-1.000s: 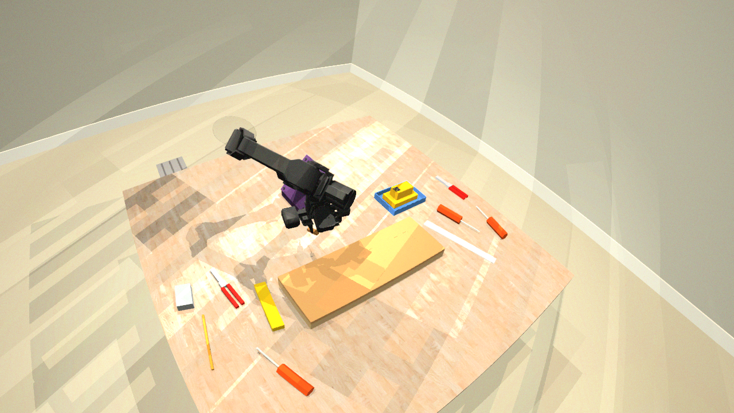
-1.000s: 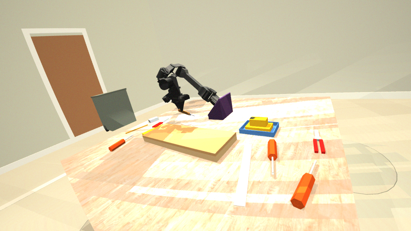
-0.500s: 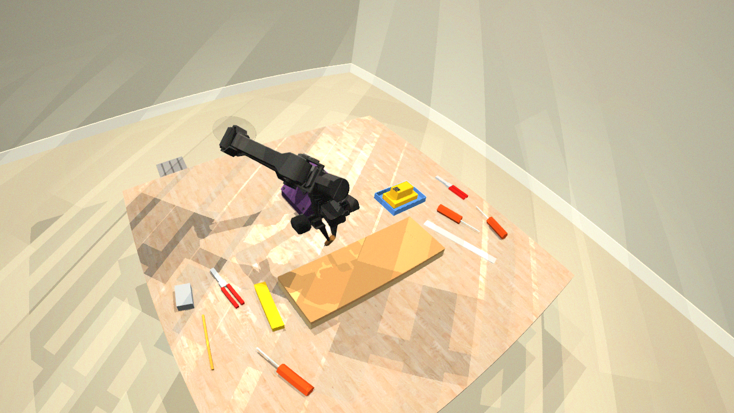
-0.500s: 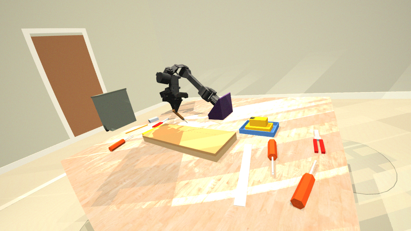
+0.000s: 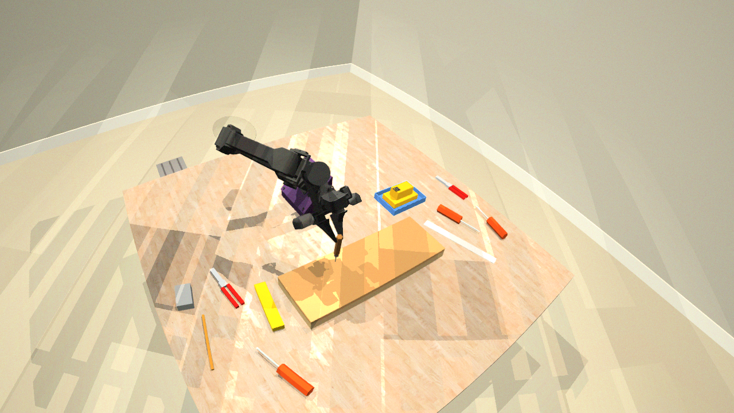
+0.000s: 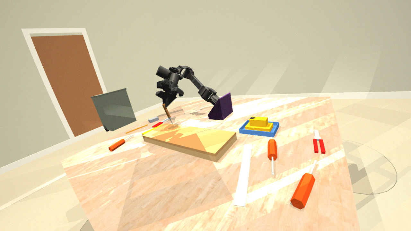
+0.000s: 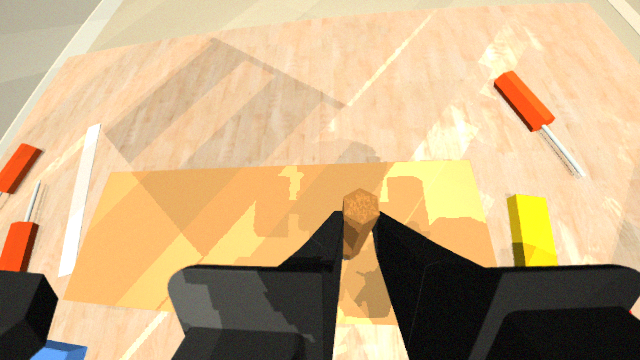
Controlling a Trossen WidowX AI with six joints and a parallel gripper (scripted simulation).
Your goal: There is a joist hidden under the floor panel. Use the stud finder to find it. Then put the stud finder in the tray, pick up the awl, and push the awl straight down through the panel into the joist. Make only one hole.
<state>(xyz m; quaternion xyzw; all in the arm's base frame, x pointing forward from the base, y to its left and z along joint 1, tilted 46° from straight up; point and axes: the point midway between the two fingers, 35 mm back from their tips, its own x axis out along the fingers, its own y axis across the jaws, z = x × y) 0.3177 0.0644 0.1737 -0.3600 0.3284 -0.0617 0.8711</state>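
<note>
The awl is 5 cm below my gripper tip and 1 cm behind it. The rest, counted from my gripper tip: yellow level: 22 cm to the right, 17 cm below, 1 cm ahead; yellow stud finder: 39 cm to the left, 24 cm behind, 13 cm below; pencil: 42 cm to the right, 18 cm below, 5 cm ahead.
</note>
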